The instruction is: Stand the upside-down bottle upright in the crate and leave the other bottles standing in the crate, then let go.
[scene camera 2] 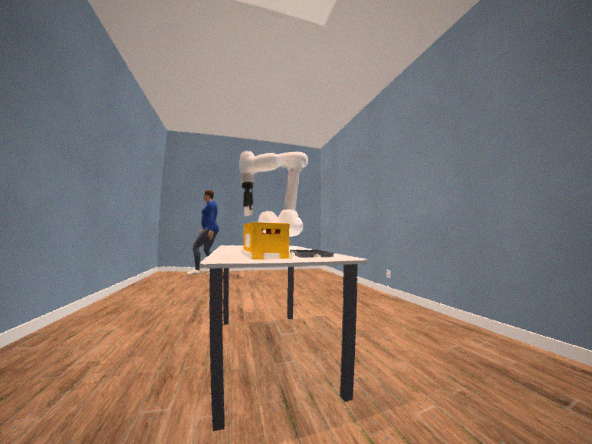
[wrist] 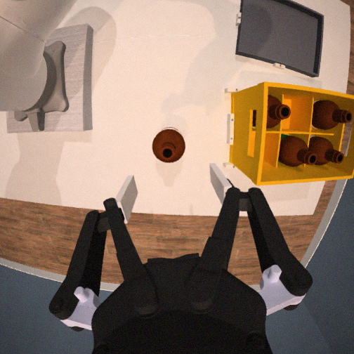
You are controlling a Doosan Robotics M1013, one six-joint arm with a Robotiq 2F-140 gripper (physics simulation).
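Frame: origin at the arm's base, x left, y back, z up, level; millimetres.
Where they show: gripper, fingertip midpoint: (scene camera 2: 248, 215).
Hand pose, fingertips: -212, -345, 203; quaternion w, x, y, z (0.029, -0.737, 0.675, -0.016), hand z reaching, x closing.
Note:
Things, the pixels of their top centre, and the offset from my fingertips, as dx, dy, dz. "*": a spot on its surface instead.
- yellow crate at its top centre: (scene camera 2: 264, 224) +39, -294, -70
- dark shallow tray at a spot on its surface: (scene camera 2: 312, 253) * +262, -432, -222
A brown bottle (wrist: 168, 140) stands upright, neck up, on the white table left of the yellow crate (scene camera 2: 272, 245) (wrist: 244, 150) in the wrist view. Several brown bottles (wrist: 324, 114) stand neck up in the crate's compartments. An upside-down bottle does not show in the crate. My gripper (scene camera 2: 248, 211) (wrist: 172, 178) is open and empty, pointing down high above the table. In the wrist view the lone bottle shows beyond the gap between the fingertips, well below them. In the scene view that bottle is hidden behind the crate.
A dark shallow tray (scene camera 2: 312, 253) (wrist: 280, 37) lies beside the crate. White brackets (wrist: 230, 128) sit along the crate's side. The arm's base stands on a grey plate (wrist: 80, 80) at the far left of the wrist view. A person (scene camera 2: 209, 215) is beyond the table.

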